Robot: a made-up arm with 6 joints. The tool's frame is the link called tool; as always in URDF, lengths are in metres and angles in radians.
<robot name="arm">
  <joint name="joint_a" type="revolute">
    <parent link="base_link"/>
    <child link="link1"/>
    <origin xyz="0 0 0.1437"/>
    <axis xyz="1 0 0"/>
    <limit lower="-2.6" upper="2.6" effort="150" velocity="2"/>
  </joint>
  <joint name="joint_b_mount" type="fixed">
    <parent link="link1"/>
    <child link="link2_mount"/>
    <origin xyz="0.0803 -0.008 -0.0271"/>
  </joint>
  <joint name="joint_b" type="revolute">
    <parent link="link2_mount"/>
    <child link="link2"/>
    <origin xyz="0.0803 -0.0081 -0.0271"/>
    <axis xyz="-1 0 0"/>
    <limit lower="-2.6" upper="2.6" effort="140" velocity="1.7"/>
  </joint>
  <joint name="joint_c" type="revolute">
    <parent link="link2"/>
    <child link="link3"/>
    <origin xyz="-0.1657 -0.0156 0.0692"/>
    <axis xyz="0 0 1"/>
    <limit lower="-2.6" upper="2.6" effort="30" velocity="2.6"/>
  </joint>
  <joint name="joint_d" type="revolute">
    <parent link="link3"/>
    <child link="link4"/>
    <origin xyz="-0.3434 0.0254 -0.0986"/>
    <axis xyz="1 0 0"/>
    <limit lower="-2.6" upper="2.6" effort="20" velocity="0.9"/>
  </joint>
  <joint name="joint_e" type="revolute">
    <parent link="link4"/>
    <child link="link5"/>
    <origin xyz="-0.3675 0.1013 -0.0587"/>
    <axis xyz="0 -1 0"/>
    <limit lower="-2.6" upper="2.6" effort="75" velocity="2.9"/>
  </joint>
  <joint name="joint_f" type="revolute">
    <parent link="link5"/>
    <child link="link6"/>
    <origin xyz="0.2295 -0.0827 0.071"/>
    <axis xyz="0 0 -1"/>
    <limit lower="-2.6" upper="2.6" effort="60" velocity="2.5"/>
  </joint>
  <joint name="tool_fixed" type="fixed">
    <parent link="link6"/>
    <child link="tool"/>
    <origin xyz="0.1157 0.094 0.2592"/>
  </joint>
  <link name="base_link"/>
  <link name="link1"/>
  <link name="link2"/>
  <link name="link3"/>
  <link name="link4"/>
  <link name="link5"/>
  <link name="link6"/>
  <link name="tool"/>
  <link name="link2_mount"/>
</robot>
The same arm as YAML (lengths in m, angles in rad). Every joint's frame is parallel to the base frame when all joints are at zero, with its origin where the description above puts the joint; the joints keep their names.
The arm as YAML. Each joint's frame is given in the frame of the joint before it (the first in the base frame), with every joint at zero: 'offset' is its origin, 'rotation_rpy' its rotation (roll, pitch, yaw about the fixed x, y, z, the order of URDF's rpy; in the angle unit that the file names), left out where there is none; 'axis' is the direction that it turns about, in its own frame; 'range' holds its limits. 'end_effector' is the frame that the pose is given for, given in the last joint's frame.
length_unit: m
angle_unit: rad
chain:
  - id: joint_a
    offset: [0.0, 0.0, 0.1437]
    axis: "+x"
    range: [-2.6, 2.6]
  - id: joint_b
    offset: [0.1606, -0.0161, -0.0542]
    axis: "-x"
    range: [-2.6, 2.6]
  - id: joint_c
    offset: [-0.1657, -0.0156, 0.0692]
    axis: "+z"
    range: [-2.6, 2.6]
  - id: joint_d
    offset: [-0.3434, 0.0254, -0.0986]
    axis: "+x"
    range: [-2.6, 2.6]
  - id: joint_e
    offset: [-0.3675, 0.1013, -0.0587]
    axis: "-y"
    range: [-2.6, 2.6]
  - id: joint_f
    offset: [0.2295, -0.0827, 0.071]
    axis: "-z"
    range: [-2.6, 2.6]
end_effector:
  offset: [0.1157, 0.094, 0.2592]

